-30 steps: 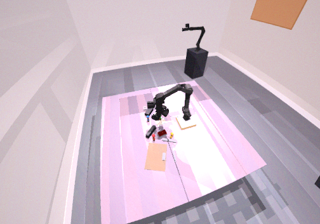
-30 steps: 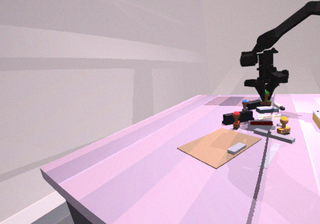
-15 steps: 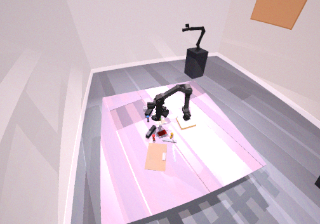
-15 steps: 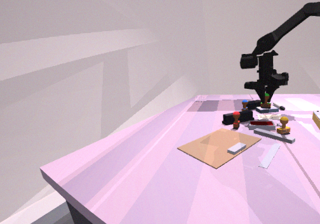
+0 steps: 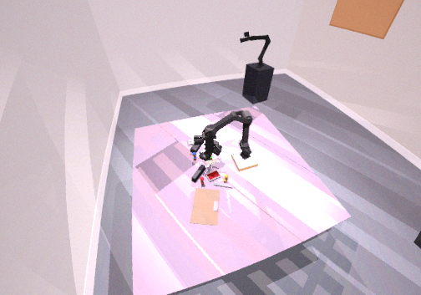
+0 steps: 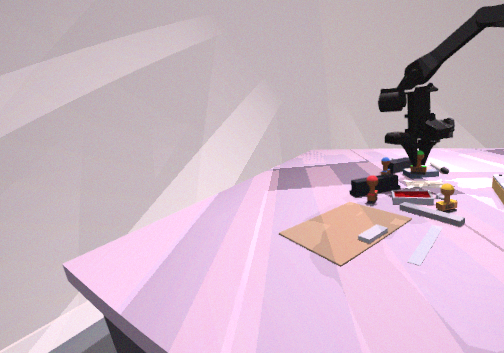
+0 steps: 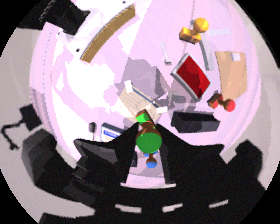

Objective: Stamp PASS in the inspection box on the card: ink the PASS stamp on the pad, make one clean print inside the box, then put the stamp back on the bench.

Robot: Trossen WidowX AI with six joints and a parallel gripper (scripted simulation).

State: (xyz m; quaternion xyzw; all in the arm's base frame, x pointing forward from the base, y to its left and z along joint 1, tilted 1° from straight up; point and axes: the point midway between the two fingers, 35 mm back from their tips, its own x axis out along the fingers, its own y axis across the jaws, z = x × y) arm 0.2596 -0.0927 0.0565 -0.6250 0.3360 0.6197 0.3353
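The blue-knobbed stamp lies 90 mm to the right of my gripper tip, 90 mm ahead of it and 40 mm below it. From my gripper tip the other things lie so: red ink pad (130 mm to the left, 50 mm below, 30 mm ahead); marker (160 mm to the right, 90 mm behind, 50 mm below); green-knobbed stamp (right at my gripper tip).
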